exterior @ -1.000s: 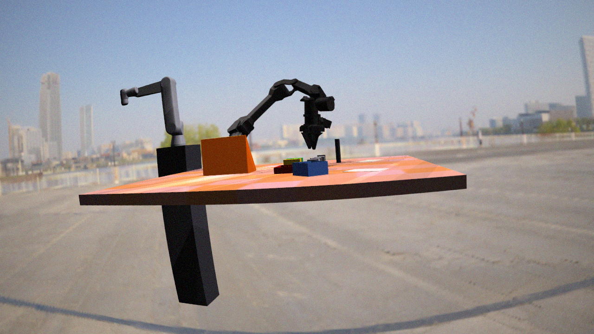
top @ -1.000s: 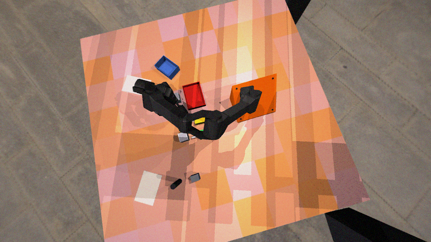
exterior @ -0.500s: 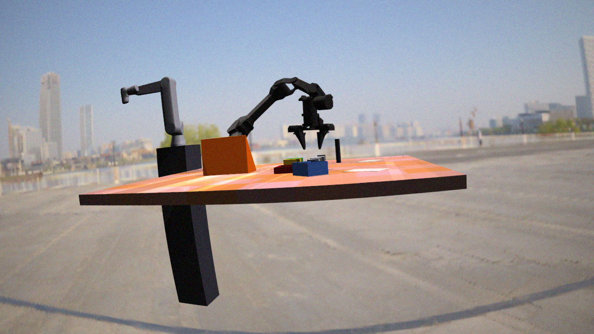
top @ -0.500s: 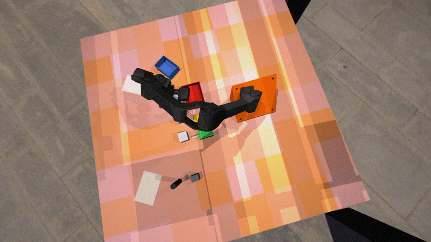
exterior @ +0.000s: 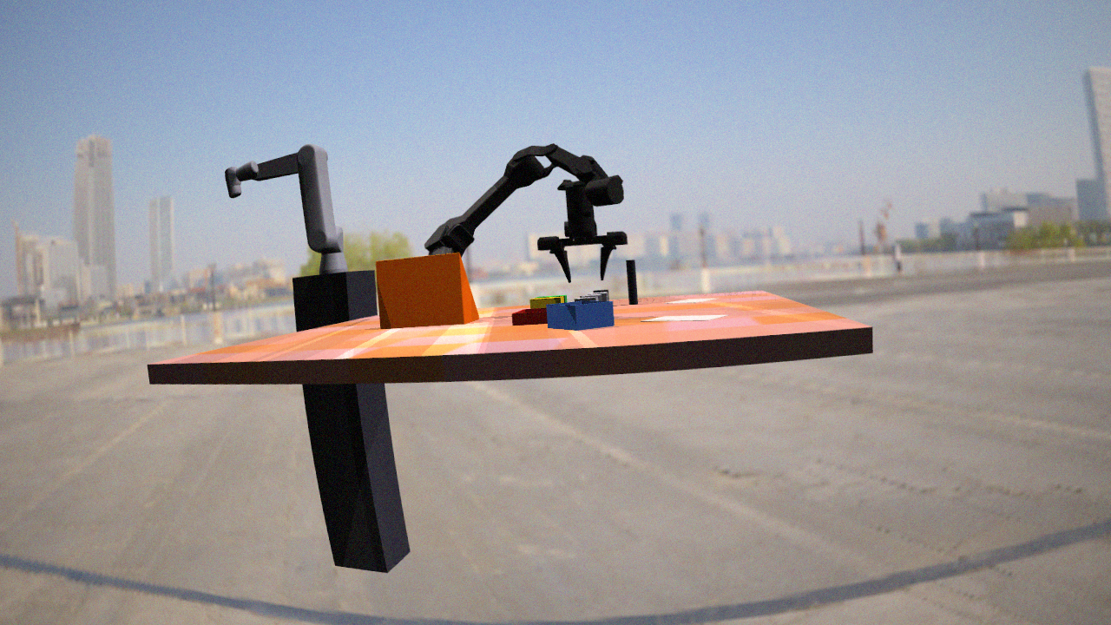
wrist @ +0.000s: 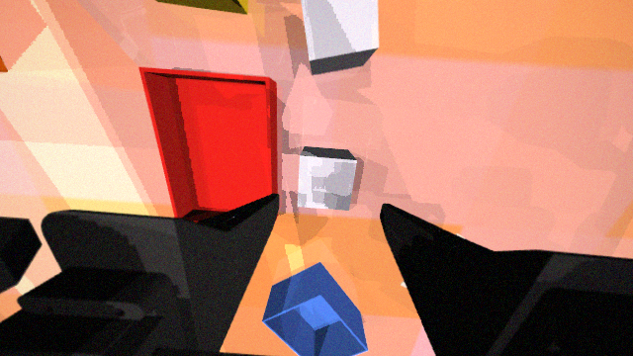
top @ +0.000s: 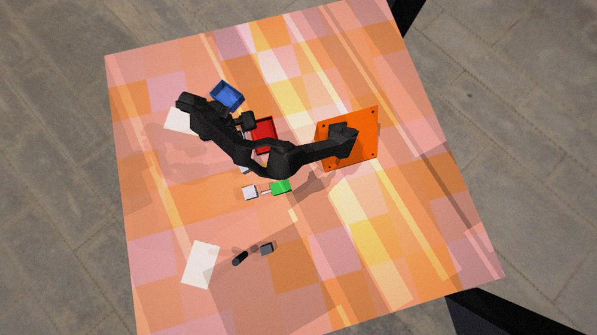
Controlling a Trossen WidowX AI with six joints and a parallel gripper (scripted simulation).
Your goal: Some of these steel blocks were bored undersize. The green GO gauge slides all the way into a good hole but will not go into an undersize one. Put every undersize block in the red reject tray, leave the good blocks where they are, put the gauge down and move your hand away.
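Right now the red reject tray is 100 mm behind my gripper tip and 70 mm below it. Also, from my gripper tip: yellow gauge (90 mm behind, 140 mm to the left, 60 mm below); then green GO gauge (100 mm behind, 230 mm to the left, 60 mm below); then blue bin (20 mm ahead, 190 mm to the right, 70 mm below).
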